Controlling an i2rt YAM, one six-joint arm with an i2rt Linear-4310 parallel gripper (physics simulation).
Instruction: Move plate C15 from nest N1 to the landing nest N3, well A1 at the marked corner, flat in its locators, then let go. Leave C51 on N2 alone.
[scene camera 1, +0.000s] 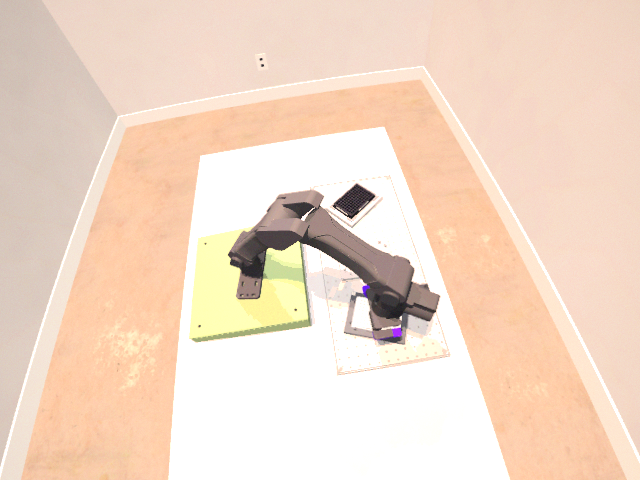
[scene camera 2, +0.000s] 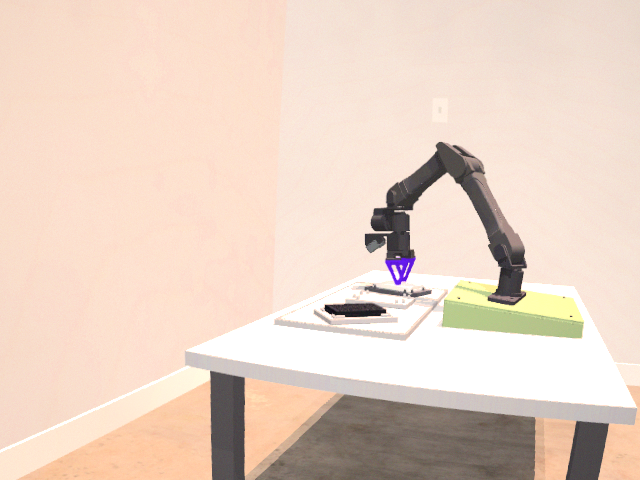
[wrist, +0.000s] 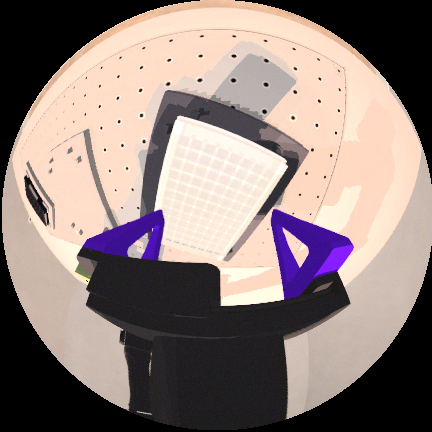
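Note:
A white well plate (scene camera 1: 360, 313) (wrist: 215, 185) lies in a dark nest (scene camera 1: 361, 335) (scene camera 2: 425, 292) (wrist: 154, 145), which I take for C15 on N1; no label is readable. My gripper (scene camera 1: 381, 312) (scene camera 2: 398, 283) (wrist: 217, 214) is open and empty, pointing down, its tips low over this plate. In the wrist view the plate's near end shows between the fingers, nearer the left one. A black plate (scene camera 1: 354, 200) (scene camera 2: 354, 309) (wrist: 36, 198) sits on a white nest (scene camera 1: 368, 212) (scene camera 2: 361, 319). A pale nest (scene camera 2: 379, 299) (wrist: 70, 180) with small locators and no plate lies between them. The marked corner cannot be made out.
The nests stand on a perforated board (scene camera 1: 356, 356) (scene camera 2: 403, 333) (wrist: 117, 107) on the white table (scene camera 1: 310, 413) (scene camera 2: 465, 361). The arm's base stands on a green block (scene camera 1: 222, 289) (scene camera 2: 516, 322) beside the board.

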